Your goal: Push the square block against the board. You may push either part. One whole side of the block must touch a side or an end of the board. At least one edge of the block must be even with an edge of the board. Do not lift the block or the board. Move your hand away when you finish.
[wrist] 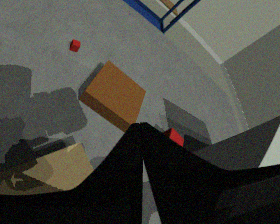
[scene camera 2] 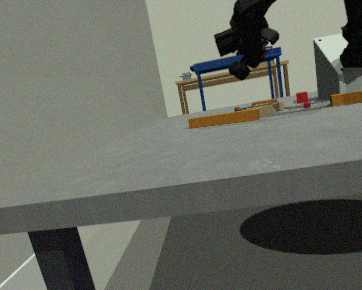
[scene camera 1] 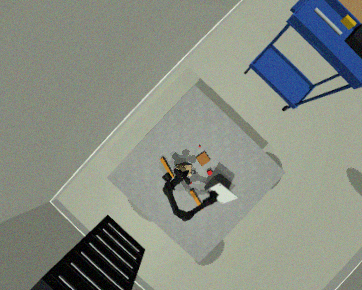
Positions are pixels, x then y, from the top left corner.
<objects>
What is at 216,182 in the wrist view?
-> My gripper.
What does my gripper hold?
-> Nothing.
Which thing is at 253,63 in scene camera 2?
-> My gripper.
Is my gripper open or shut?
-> Shut.
</objects>
